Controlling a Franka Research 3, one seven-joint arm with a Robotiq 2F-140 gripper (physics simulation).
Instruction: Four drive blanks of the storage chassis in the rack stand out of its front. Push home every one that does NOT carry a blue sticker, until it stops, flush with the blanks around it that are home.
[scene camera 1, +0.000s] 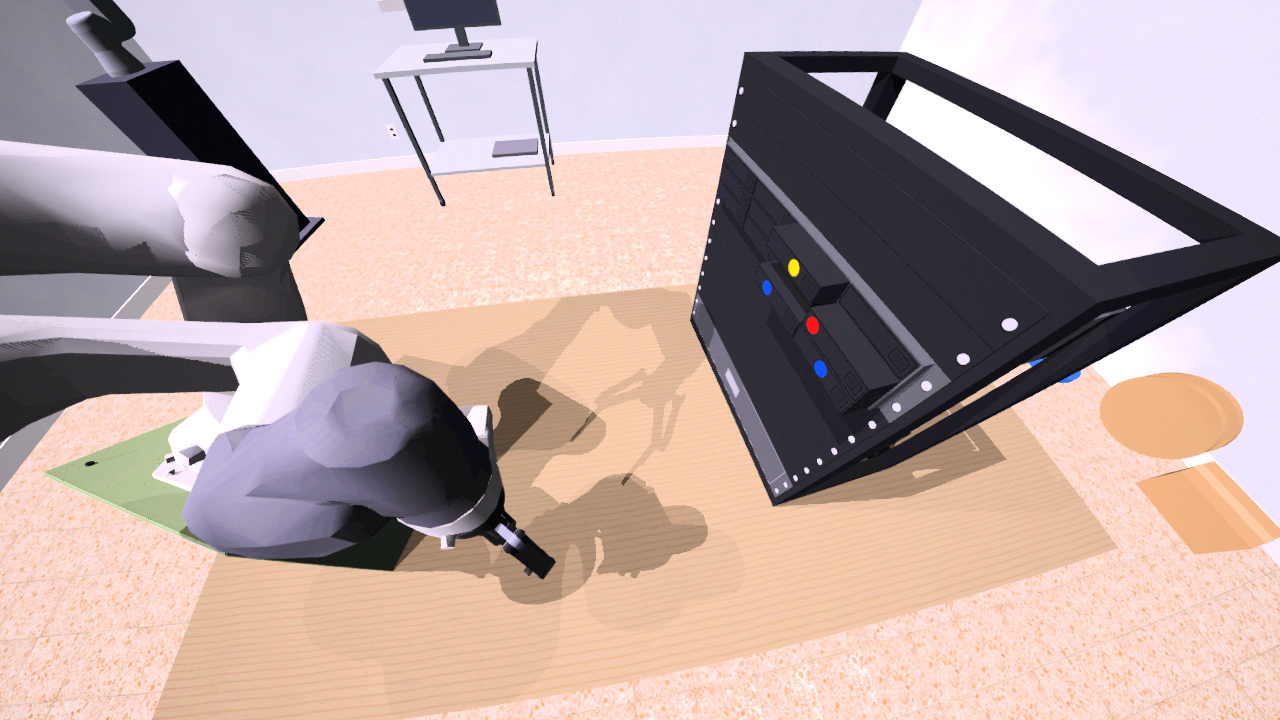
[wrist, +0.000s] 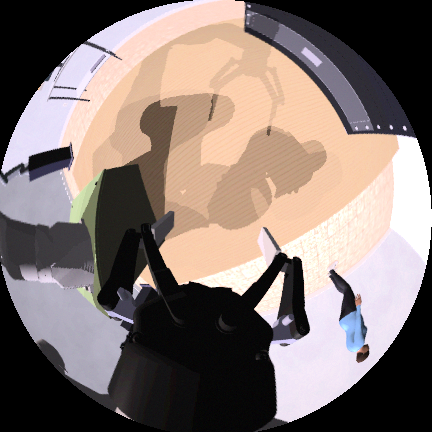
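Observation:
In the scene view the rack (scene camera 1: 850, 183) (wrist: 390, 95) holds the storage chassis (scene camera 1: 916, 383) in its sloping front. A yellow-stickered blank (scene camera 1: 793, 267) plainly stands out. A blue-stickered blank (scene camera 1: 767, 287) is left of and below it. A red-stickered blank (scene camera 1: 812, 325) is lower right, and another blue-stickered blank (scene camera 1: 820, 368) is below the red one. How far these three stand out is hard to tell. My gripper (scene camera 1: 540, 564) (wrist: 216, 226) is open and empty, well away from the rack's front. The blanks do not show in the wrist view.
The arm's green base plate (scene camera 1: 116, 474) (wrist: 87, 205) is at the left. A desk with a monitor (scene camera 1: 454, 13) stands at the back. Wooden-coloured objects, including a round one (scene camera 1: 1163, 416), are right of the rack. A person in blue (wrist: 352, 327) shows in the wrist view.

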